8 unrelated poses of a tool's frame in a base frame.
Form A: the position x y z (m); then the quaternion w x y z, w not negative.
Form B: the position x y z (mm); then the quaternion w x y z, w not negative. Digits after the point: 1 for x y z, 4 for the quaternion.
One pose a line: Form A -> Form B
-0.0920 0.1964 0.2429 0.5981 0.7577 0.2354 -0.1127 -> -92.0 196.4 242.9 0.5981 0.7577 0.2354 -0.1127
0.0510 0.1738 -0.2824 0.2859 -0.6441 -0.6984 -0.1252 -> 51.0 173.8 -282.4 0.2859 -0.6441 -0.6984 -0.1252
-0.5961 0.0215 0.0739 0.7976 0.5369 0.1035 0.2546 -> -596.1 21.5 73.9 0.7976 0.5369 0.1035 0.2546
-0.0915 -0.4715 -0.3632 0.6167 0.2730 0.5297 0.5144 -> -91.5 -471.5 -363.2 0.6167 0.2730 0.5297 0.5144
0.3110 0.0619 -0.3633 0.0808 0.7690 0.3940 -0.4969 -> 311.0 61.9 -363.3 0.0808 0.7690 0.3940 -0.4969
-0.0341 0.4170 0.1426 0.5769 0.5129 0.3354 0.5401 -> -34.1 417.0 142.6 0.5769 0.5129 0.3354 0.5401
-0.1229 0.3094 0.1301 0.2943 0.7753 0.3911 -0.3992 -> -122.9 309.4 130.1 0.2943 0.7753 0.3911 -0.3992
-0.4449 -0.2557 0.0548 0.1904 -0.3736 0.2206 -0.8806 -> -444.9 -255.7 54.8 0.1904 -0.3736 0.2206 -0.8806
